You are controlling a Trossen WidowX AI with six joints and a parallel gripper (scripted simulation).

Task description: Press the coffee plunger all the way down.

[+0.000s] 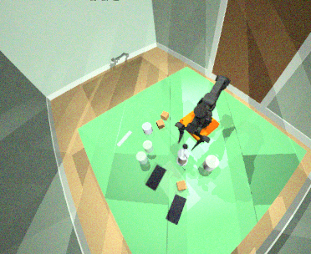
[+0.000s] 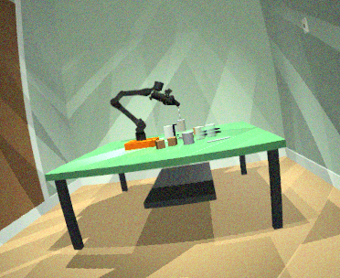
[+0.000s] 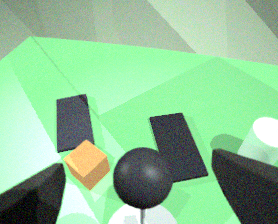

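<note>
Now: the coffee press 20 mm behind my gripper tip, 10 mm to the right of it and 130 mm below it. Round my gripper tip: white mug: 140 mm behind, 110 mm to the left, 200 mm below; grey bar: 290 mm ahead, 360 mm to the right, 250 mm below.
</note>
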